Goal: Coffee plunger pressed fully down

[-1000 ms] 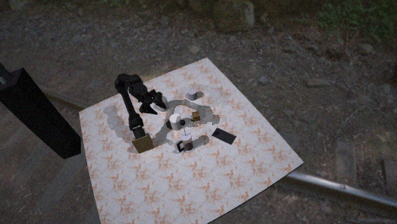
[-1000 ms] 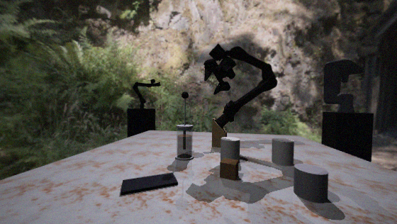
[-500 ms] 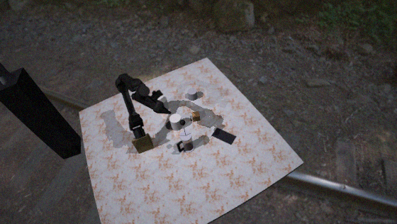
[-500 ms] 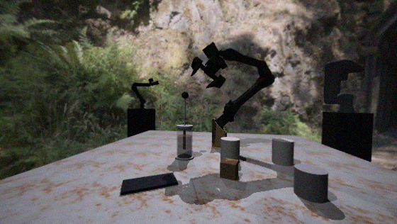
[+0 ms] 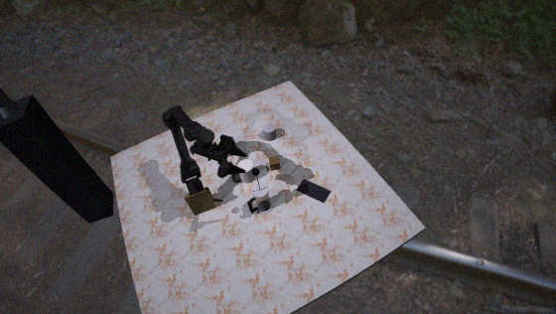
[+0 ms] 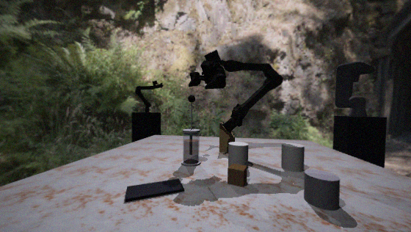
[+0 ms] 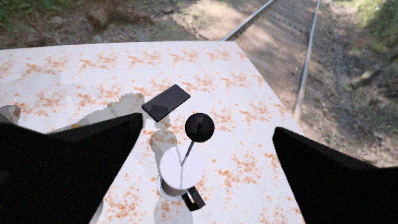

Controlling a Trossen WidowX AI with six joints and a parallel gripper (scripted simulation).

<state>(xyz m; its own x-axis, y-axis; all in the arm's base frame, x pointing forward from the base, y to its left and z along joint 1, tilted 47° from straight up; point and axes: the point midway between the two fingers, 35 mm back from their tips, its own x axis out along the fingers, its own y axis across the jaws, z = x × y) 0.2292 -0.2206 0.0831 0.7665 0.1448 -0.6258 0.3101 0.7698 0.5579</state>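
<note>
The glass coffee press lies 20 cm below my gripper tip, 2 cm to the right of it and 1 cm ahead of it. From my gripper tip the other things lie so: brown cube (31 cm below, 19 cm to the left, 16 cm ahead).
</note>
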